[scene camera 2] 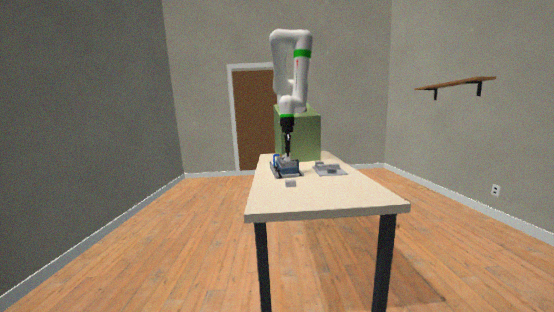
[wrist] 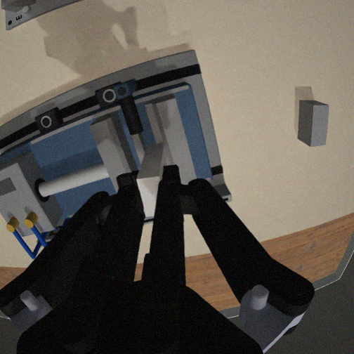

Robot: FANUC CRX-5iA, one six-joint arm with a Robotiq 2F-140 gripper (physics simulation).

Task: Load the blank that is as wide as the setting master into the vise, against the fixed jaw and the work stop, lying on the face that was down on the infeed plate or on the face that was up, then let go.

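Note:
A grey blank [wrist: 152,161] is between the fingertips of my gripper [scene camera 2: 288,156] [wrist: 158,158], which is shut on it over the vise [scene camera 2: 288,170] [wrist: 65,156]. The blank is between the moving jaw [wrist: 111,145] on the rod side and the fixed jaw [wrist: 178,145] in the wrist view, nearer the fixed jaw. Its far end points toward the black work stop [wrist: 131,117]. The fingers hide part of the blank. I cannot tell whether it touches the fixed jaw, the stop or the vise bed.
A loose grey block [scene camera 2: 290,183] [wrist: 312,123] stands on the table [scene camera 2: 325,197] [wrist: 260,165] beyond the fixed-jaw side. A grey plate [scene camera 2: 343,173] with grey blocks lies right of the vise in the scene view. Blue hoses [wrist: 25,243] leave the vise's cylinder end. A green box [scene camera 2: 305,137] stands behind.

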